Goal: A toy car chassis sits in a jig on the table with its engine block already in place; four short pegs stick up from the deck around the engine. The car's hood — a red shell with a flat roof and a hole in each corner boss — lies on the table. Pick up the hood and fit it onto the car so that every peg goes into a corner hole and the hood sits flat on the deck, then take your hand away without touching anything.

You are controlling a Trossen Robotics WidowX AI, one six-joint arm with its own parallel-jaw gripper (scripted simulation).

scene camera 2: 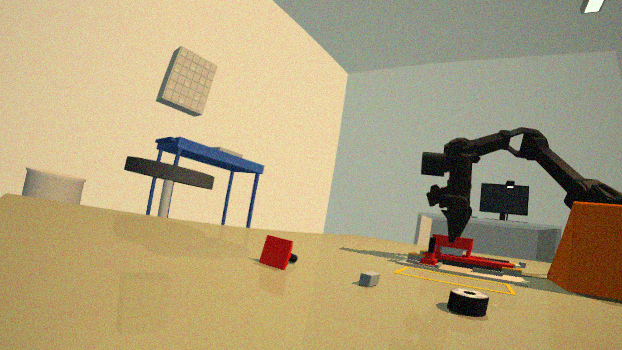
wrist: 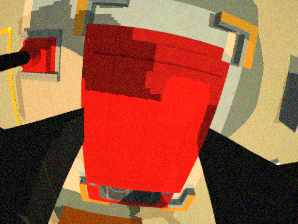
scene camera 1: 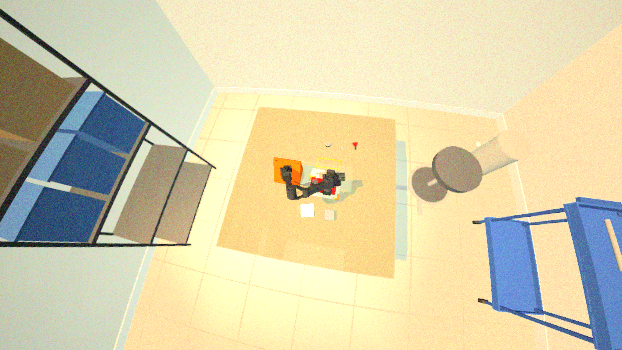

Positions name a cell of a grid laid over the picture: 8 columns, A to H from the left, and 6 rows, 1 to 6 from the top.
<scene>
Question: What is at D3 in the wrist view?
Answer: A red hood.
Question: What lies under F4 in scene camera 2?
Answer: My gripper.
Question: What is my gripper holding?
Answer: A red hood.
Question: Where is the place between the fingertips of my gripper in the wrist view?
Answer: At D4
</scene>
